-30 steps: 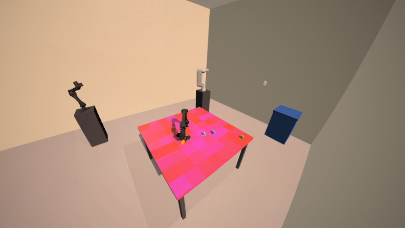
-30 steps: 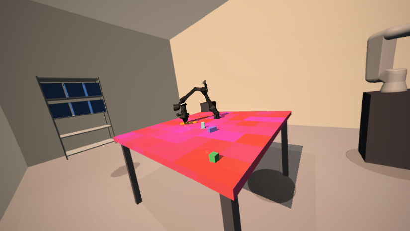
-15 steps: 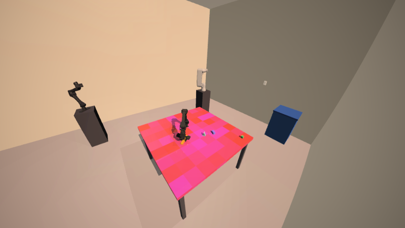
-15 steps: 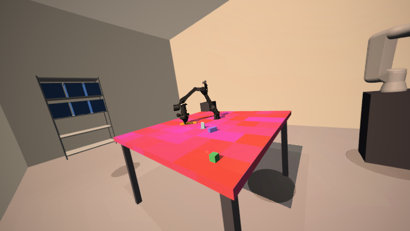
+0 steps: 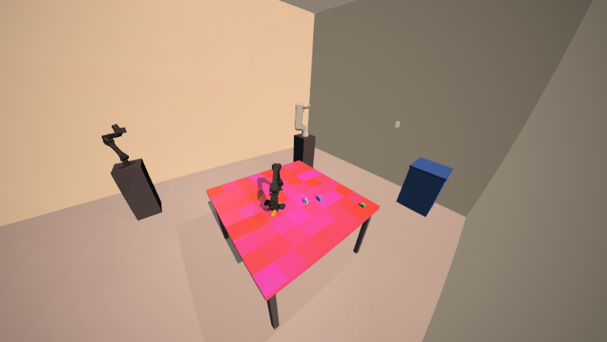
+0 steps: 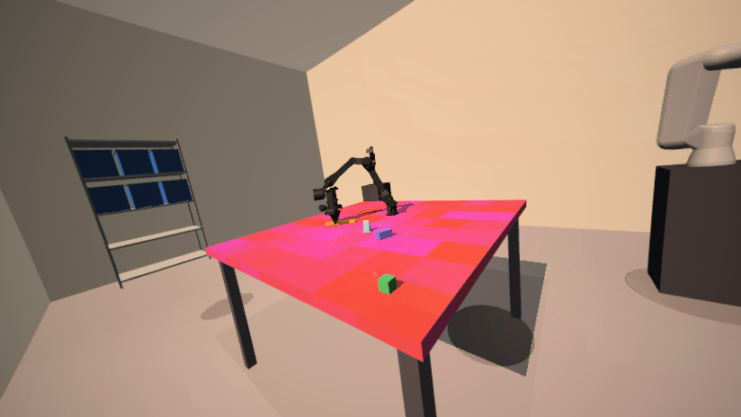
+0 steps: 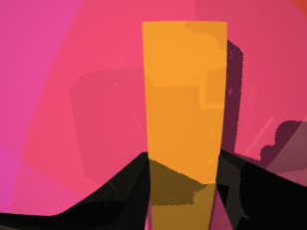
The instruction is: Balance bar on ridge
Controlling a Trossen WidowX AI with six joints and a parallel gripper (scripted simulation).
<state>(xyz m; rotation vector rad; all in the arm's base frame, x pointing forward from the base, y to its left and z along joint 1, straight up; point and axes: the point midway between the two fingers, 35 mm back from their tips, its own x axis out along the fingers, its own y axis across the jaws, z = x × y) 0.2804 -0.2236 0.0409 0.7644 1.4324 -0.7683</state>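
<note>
Right now the purple block is 46 cm to the left of my gripper tip, 12 cm ahead of it and 1 cm above it. Also, from my gripper tip: green cube (72 cm to the left, 46 cm ahead, 1 cm above); then orange bar (2 cm to the left, 2 cm behind).
</note>
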